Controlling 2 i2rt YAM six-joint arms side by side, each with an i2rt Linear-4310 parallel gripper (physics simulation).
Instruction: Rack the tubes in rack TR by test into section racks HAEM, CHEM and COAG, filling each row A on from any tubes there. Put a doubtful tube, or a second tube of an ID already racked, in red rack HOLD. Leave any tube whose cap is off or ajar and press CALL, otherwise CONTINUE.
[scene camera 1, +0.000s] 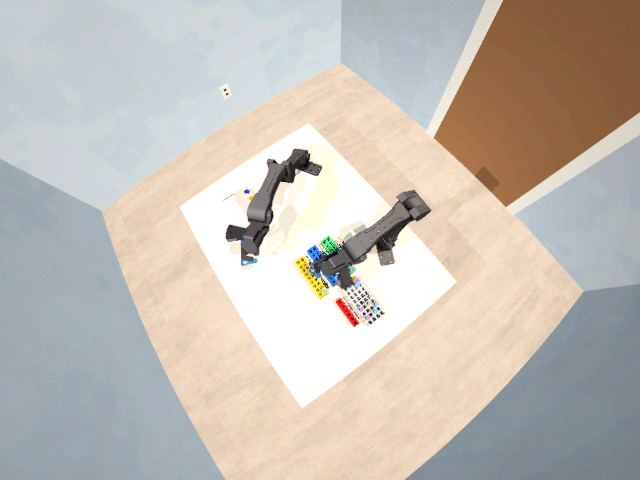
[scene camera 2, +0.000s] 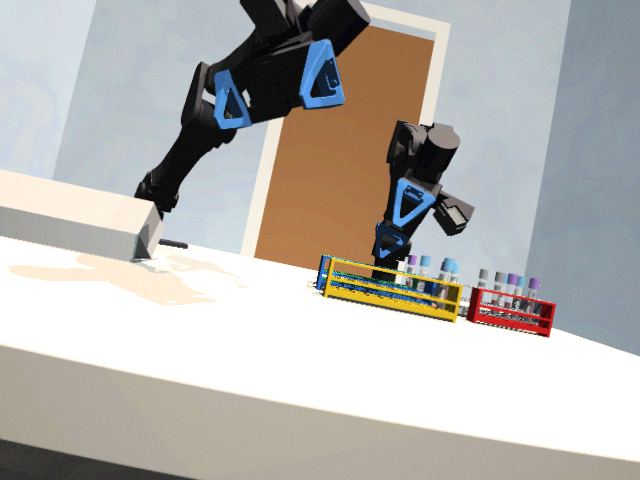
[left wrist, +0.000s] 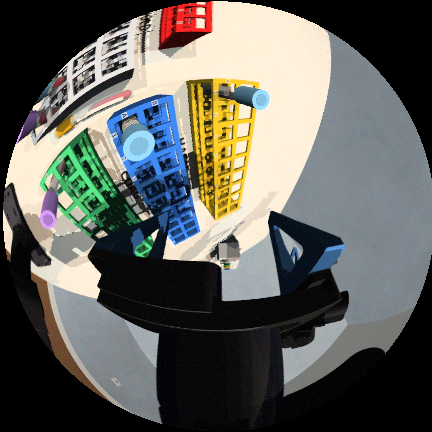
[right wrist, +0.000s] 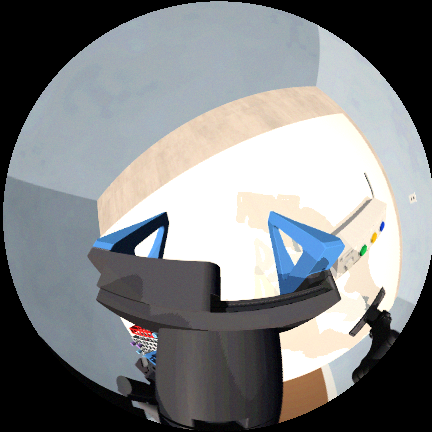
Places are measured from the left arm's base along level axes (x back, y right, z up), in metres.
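Pixels of known places: left gripper, fingertip midpoint: (scene camera 1: 317, 266) (scene camera 2: 386, 242) (left wrist: 218, 216); right gripper, fingertip midpoint: (scene camera 1: 242, 255) (scene camera 2: 257, 113) (right wrist: 217, 216); left arm's base, origin of the base link: (scene camera 1: 383, 245); right arm's base, origin of the base link: (scene camera 1: 303, 165) (right wrist: 368, 312).
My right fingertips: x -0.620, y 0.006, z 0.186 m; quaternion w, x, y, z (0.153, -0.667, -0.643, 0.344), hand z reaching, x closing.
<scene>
Ahead of a thing's pixels: the offset from my right fingertips to its top centre. "pt": to the spot under its first point.
My left gripper (left wrist: 218, 216) (scene camera 2: 391, 238) is open and empty above the section racks. My right gripper (right wrist: 217, 216) (scene camera 2: 278, 117) is open and empty, high above the table. In the left wrist view, a light-blue-capped tube @(pt dx +0.308, dy -0.179, dz -0.092 m) (left wrist: 260, 99) stands in the yellow rack @(pt dx +0.319, dy -0.178, dz -0.172 m) (left wrist: 192, 86), another light-blue-capped tube @(dx +0.370, dy -0.134, dz -0.092 m) (left wrist: 139, 145) in the blue rack @(pt dx +0.364, dy -0.155, dz -0.138 m) (left wrist: 145, 101), and a purple-capped tube @(pt dx +0.435, dy -0.100, dz -0.093 m) (left wrist: 48, 218) in the green rack @(pt dx +0.416, dy -0.120, dz -0.172 m) (left wrist: 86, 137). White rack TR @(dx +0.467, dy -0.250, dz -0.129 m) (scene camera 1: 361, 299) holds several tubes with purple, light-blue and grey caps. Red rack HOLD (left wrist: 185, 40) (scene camera 1: 346, 312) shows no tube. Tube labels are too small to read.
A pale box @(dx +0.016, dy +0.294, dz -0.102 m) (right wrist: 367, 215) (scene camera 2: 67, 211) with green @(dx +0.048, dy +0.284, dz -0.111 m) (right wrist: 363, 250), yellow @(dx +0.023, dy +0.327, dz -0.111 m) (right wrist: 374, 237) and blue @(dx -0.002, dy +0.370, dz -0.111 m) (right wrist: 382, 226) buttons stands on the table's far side from the racks. The left arm hangs over the green and blue racks in scene camera 1.
</scene>
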